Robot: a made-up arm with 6 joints.
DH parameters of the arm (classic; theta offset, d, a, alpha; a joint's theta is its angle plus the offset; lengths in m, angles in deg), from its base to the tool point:
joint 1: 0 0.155 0 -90
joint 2: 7.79 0 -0.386 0
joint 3: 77.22 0 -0.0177 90
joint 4: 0 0.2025 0 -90
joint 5: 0 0 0 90
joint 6: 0 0.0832 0 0
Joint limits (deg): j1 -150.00..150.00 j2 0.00..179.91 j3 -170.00..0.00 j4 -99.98..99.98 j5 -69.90..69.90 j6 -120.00..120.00
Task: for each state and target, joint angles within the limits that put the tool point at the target. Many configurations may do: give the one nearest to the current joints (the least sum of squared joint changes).
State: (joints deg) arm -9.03 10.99 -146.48 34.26 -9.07 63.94
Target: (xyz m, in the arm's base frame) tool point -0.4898 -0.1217 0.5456
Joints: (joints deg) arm 13.33 14.25 -125.01 35.09 -6.60 63.94
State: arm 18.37 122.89 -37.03 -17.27 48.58 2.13
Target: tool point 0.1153 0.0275 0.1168
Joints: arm 17.82 166.78 -1.84 -13.23 28.56 2.13
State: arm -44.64 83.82 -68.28 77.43 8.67 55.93
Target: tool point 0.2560 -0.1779 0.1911
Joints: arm -37.55 118.99 -37.57 75.96 10.68 55.93
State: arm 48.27 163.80 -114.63 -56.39 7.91 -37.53
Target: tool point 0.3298 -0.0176 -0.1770
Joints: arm -1.40 179.91 -72.05 -56.32 7.91 -37.53
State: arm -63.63 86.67 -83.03 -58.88 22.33 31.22
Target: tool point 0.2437 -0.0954 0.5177
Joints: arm -17.78 79.05 -68.12 -56.02 13.76 31.22
